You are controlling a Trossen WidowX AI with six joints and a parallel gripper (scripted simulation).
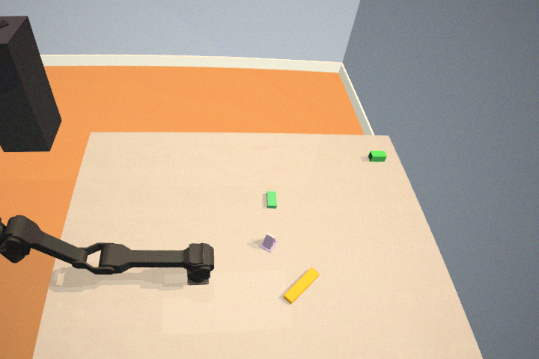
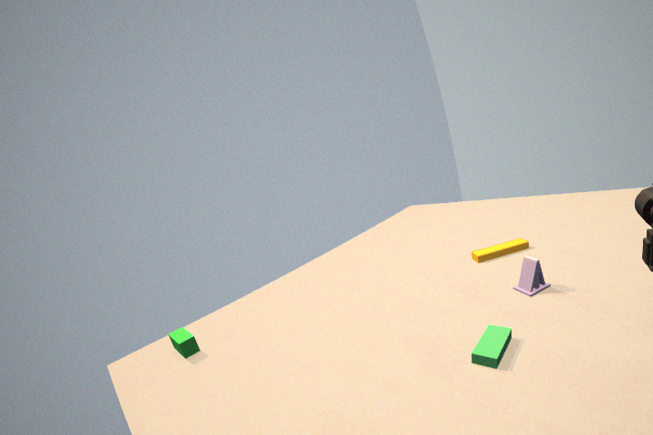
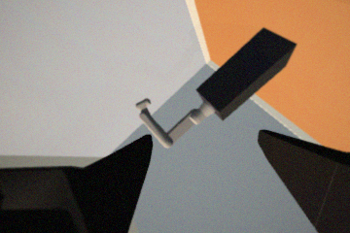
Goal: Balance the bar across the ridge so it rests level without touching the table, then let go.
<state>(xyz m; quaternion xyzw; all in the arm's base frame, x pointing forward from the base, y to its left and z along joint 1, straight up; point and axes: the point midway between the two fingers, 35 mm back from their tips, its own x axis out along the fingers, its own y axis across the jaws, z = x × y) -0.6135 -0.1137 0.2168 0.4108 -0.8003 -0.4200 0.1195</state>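
The yellow bar is 95 cm ahead of my gripper tip, 20 cm below it and 9 cm to the left of it. Also, from my gripper tip: small green cube 138 cm ahead, 64 cm to the left, 20 cm below; flat green block 90 cm ahead, 42 cm to the left, 20 cm below.
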